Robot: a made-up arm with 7 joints. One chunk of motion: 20 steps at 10 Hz.
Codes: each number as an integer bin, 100 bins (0 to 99) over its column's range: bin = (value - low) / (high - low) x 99, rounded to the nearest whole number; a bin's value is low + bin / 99 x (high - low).
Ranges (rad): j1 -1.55..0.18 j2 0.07..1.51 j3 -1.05..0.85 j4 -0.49..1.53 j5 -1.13..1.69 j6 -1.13..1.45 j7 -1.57..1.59
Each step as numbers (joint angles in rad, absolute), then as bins.
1 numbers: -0.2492 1.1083 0.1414 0.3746 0.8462 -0.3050 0.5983
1 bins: 74 71 62 42 69 32 68
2 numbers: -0.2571 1.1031 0.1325 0.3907 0.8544 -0.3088 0.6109
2 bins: 74 71 62 43 70 32 68
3 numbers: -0.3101 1.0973 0.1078 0.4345 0.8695 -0.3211 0.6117
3 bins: 71 71 60 45 70 31 68
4 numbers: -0.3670 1.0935 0.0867 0.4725 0.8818 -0.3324 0.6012
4 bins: 68 70 59 47 71 31 68
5 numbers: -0.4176 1.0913 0.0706 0.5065 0.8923 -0.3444 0.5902
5 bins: 65 70 58 49 71 30 68
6 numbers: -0.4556 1.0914 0.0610 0.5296 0.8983 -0.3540 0.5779
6 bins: 63 70 58 50 71 30 67
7 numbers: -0.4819 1.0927 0.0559 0.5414 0.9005 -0.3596 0.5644
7 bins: 61 70 58 51 71 30 67
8 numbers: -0.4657 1.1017 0.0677 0.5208 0.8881 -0.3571 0.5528
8 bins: 62 71 58 50 71 30 67
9 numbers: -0.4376 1.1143 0.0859 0.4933 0.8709 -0.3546 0.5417
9 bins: 64 72 59 48 70 30 66
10 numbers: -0.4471 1.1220 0.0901 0.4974 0.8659 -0.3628 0.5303
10 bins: 63 72 59 48 70 29 66
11 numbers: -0.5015 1.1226 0.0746 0.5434 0.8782 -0.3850 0.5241
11 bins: 60 72 59 51 71 29 66
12 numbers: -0.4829 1.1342 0.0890 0.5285 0.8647 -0.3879 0.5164
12 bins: 61 73 59 50 70 28 65
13 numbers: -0.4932 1.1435 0.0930 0.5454 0.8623 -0.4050 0.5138
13 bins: 60 74 60 51 70 28 65
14 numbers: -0.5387 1.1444 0.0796 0.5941 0.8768 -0.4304 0.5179
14 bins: 58 74 59 53 70 27 65
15 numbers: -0.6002 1.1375 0.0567 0.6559 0.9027 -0.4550 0.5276
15 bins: 54 73 58 56 71 26 66
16 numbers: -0.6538 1.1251 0.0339 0.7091 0.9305 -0.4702 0.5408
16 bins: 51 73 56 59 72 25 66
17 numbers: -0.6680 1.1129 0.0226 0.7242 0.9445 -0.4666 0.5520
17 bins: 50 72 56 60 73 25 66
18 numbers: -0.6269 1.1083 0.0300 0.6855 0.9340 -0.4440 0.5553
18 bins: 53 71 56 58 72 26 67
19 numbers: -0.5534 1.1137 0.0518 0.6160 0.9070 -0.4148 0.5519
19 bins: 57 72 57 54 72 27 66
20 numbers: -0.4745 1.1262 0.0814 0.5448 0.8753 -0.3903 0.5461
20 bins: 62 73 59 51 70 28 66
